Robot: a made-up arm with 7 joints.
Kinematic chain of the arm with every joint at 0, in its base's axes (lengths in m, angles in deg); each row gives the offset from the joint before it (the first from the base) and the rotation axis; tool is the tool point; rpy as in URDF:
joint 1: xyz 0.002 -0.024 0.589 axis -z
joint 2: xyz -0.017 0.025 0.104 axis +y
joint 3: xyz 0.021 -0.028 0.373 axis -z
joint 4: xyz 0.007 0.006 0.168 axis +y
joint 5: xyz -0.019 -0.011 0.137 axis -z
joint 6: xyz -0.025 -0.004 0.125 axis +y
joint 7: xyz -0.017 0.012 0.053 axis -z
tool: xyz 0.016 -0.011 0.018 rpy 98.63 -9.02 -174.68
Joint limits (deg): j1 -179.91..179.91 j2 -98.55..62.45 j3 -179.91..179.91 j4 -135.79..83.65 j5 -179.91..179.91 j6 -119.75..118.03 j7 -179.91..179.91
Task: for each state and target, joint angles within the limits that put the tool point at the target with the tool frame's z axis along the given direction. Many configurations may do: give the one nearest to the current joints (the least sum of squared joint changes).
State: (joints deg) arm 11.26 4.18 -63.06 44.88 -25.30 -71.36 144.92
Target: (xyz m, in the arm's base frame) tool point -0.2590 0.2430 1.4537 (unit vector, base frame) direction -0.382 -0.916 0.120
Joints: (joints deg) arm 41.25 -29.41 -13.27 31.71 3.92 -56.20 179.91
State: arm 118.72 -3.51 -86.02 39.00 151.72 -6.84 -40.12
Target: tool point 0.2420 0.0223 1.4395 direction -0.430 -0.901 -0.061
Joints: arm 99.39 -18.24 -58.92 58.46 179.91 21.00 -16.76
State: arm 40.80 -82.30 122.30 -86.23 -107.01 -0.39 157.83
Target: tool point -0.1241 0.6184 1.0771 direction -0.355 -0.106 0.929
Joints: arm 54.79 -57.21 108.61 -58.42 -104.25 -32.71 145.55
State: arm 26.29 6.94 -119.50 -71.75 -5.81 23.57 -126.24
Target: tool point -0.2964 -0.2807 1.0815 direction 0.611 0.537 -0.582
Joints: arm 11.65 -35.44 -100.79 -92.53 12.77 -30.12 -104.11
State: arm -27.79 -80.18 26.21 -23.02 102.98 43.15 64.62
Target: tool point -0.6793 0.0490 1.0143 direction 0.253 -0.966 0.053
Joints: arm -9.84 -47.88 43.68 -57.28 106.51 41.29 62.47
